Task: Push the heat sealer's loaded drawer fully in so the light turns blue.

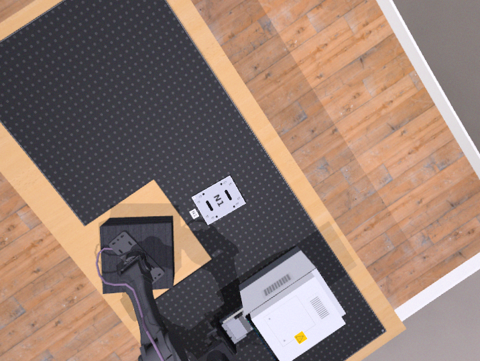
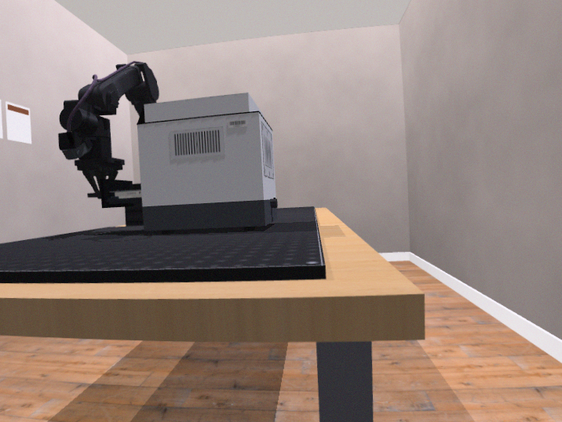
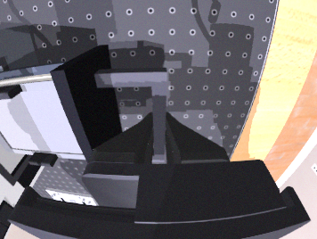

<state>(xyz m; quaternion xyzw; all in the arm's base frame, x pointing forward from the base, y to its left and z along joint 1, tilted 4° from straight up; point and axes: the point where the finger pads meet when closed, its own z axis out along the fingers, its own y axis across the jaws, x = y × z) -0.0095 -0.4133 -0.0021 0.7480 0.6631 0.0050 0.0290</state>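
The sealer drawer lies 11 cm ahead of my hand, 1 cm to the right of it and 1 cm below it. Round my hand: tag (39 cm to the left, 23 cm ahead, 10 cm below).
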